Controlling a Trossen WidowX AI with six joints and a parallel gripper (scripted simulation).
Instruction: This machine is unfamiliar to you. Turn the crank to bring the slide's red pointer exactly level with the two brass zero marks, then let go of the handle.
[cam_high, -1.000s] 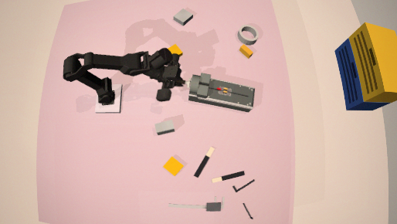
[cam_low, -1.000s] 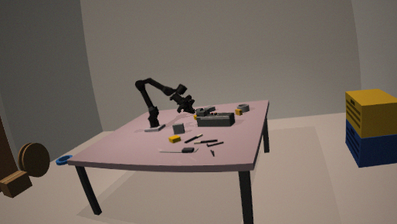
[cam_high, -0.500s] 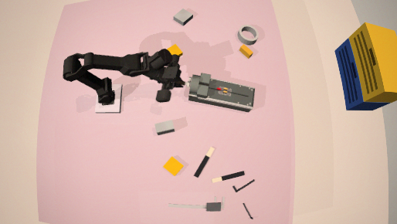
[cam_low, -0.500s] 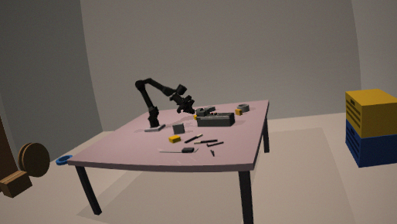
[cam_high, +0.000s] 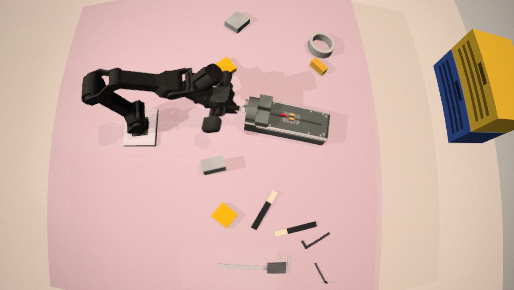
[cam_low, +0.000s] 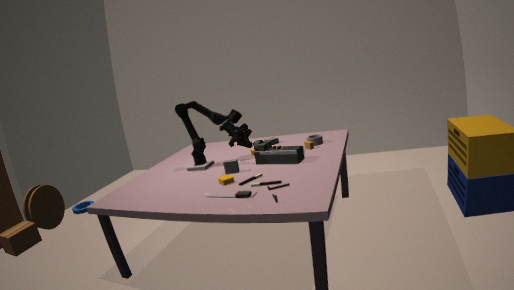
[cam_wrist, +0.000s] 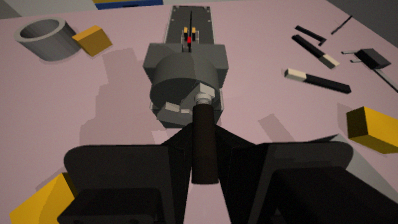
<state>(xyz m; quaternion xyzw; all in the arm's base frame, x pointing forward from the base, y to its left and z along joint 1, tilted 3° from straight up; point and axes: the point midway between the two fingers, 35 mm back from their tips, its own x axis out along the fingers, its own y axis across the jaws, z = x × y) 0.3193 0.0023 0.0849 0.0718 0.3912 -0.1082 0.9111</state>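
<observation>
Right now the dark crank handle is 20 mm behind my gripper tip and 20 mm above it. Also, from my gripper tip: orange block (300 mm ahead, 180 mm to the left, 70 mm below); then red pointer (140 mm ahead, 20 mm to the right, 10 mm below).
</observation>
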